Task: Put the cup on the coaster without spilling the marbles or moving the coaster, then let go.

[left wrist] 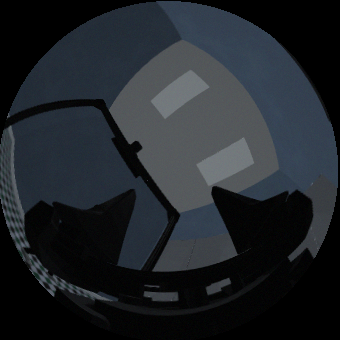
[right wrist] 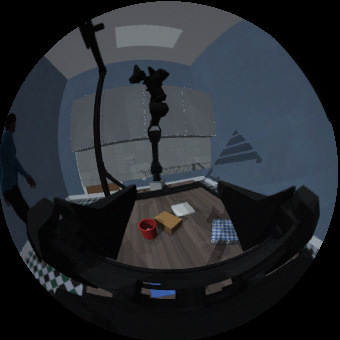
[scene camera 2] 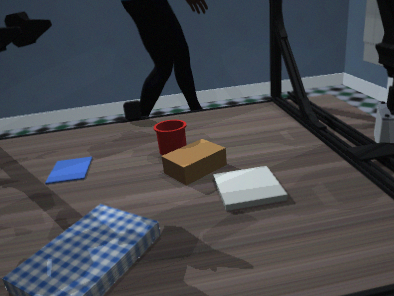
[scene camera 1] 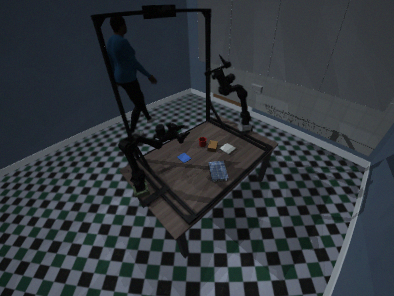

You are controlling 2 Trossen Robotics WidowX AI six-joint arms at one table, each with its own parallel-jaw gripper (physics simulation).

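Seen in the pictures: left gripper, fingertip midpoint: (left wrist: 174,192) (right wrist: 141,65) (scene camera 1: 213,57); right gripper, fingertip midpoint: (right wrist: 177,186) (scene camera 2: 36,26) (scene camera 1: 187,128); left arm's base at its link origin: (right wrist: 156,179) (scene camera 1: 245,123); right arm's base at its link origin: (scene camera 1: 140,187).
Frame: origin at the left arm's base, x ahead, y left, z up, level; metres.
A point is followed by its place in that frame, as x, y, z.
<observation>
The red cup (scene camera 1: 202,142) @(0.479, 0.153, -0.022) (scene camera 2: 171,140) @(0.456, 0.152, -0.032) (right wrist: 148,231) @(0.497, 0.141, -0.022) stands upright on the table; small pale spots show inside it in the right wrist view. The thin blue square coaster (scene camera 1: 184,157) @(0.660, 0.247, -0.073) (scene camera 2: 70,170) @(0.656, 0.254, -0.073) (right wrist: 163,294) @(0.703, 0.249, -0.073) lies flat, left of the cup and apart from it in both scene views. My right gripper (scene camera 1: 184,131) @(0.621, 0.274, 0.225) (right wrist: 177,186) @(0.621, 0.274, 0.225) is open and empty, above the table on the coaster's side of the cup. My left gripper (scene camera 1: 214,65) (left wrist: 174,192) @(0.387, 0.122, 0.667) (right wrist: 141,65) @(0.387, 0.122, 0.667) is open and empty, raised high and pointing upward.
A brown box (scene camera 1: 213,145) @(0.392, 0.200, -0.038) (scene camera 2: 194,160) @(0.377, 0.219, -0.038) (right wrist: 169,222) @(0.416, 0.201, -0.038) stands close beside the cup. A white slab (scene camera 1: 228,148) @(0.267, 0.244, -0.065) (scene camera 2: 250,187) @(0.265, 0.248, -0.065) (right wrist: 183,209) @(0.283, 0.246, -0.065) lies beyond it. A blue-checked block (scene camera 1: 218,171) @(0.443, 0.488, -0.052) (scene camera 2: 85,252) @(0.434, 0.477, -0.052) (right wrist: 224,231) @(0.452, 0.430, -0.052) lies toward the opposite table edge. A black frame (scene camera 1: 208,65) rises behind.
</observation>
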